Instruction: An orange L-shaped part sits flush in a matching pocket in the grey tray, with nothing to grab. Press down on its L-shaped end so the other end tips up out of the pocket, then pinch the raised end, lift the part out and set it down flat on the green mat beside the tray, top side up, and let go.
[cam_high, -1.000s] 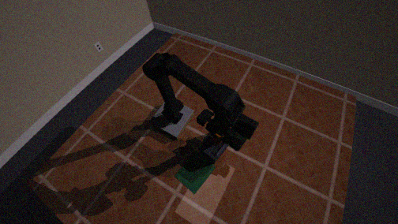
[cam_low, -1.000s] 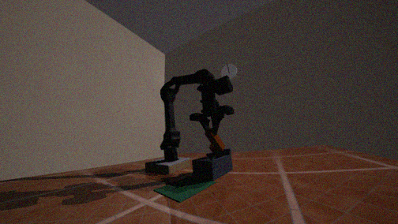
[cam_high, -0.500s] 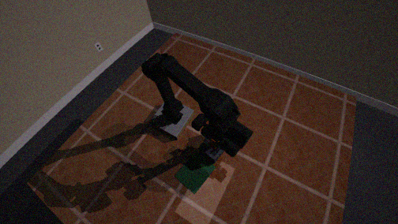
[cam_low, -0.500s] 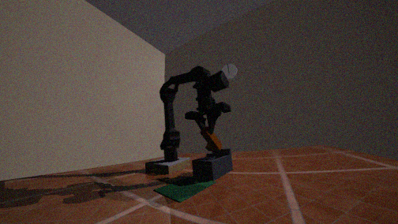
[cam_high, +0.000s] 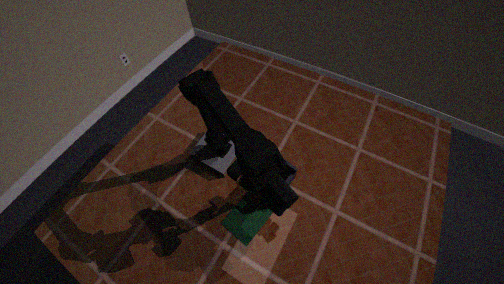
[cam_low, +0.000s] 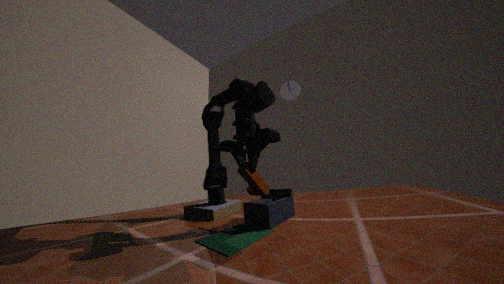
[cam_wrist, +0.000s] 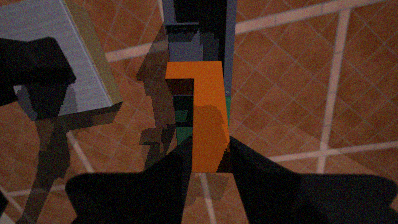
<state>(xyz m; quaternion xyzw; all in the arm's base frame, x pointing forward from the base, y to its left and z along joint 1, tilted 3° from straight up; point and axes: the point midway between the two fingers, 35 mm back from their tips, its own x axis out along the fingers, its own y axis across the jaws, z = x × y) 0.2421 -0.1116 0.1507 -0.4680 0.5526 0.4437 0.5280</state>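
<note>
Now: gripper tip 17 cm above the green mat, 5 cm to the left of it and 2 cm past it. Also, from my gripper tip: orange L-shaped part (3 cm to the left, 3 cm below, 1 cm behind).
</note>
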